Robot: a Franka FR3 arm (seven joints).
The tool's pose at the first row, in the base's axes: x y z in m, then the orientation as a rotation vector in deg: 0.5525 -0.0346 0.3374 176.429 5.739 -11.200
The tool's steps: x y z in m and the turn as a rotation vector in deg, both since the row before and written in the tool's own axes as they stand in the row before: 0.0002 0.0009 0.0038 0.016 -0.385 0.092; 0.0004 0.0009 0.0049 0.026 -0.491 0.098; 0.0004 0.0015 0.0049 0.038 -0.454 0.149; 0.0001 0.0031 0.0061 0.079 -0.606 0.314; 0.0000 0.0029 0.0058 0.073 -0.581 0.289; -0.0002 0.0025 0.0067 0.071 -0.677 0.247; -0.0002 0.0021 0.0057 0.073 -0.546 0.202
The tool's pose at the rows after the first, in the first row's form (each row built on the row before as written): 0.5523 -0.0357 0.3337 176.393 5.579 -11.789; 0.5521 -0.0369 0.3288 176.350 5.405 -12.542; 0.5519 -0.0387 0.3240 176.320 5.153 -13.237; 0.5513 -0.0421 0.3181 176.300 4.636 -14.162; 0.5505 -0.0453 0.3125 176.273 4.159 -15.049; 0.5493 -0.0482 0.3061 176.225 3.743 -16.086; 0.5482 -0.0506 0.3006 176.196 3.401 -16.924
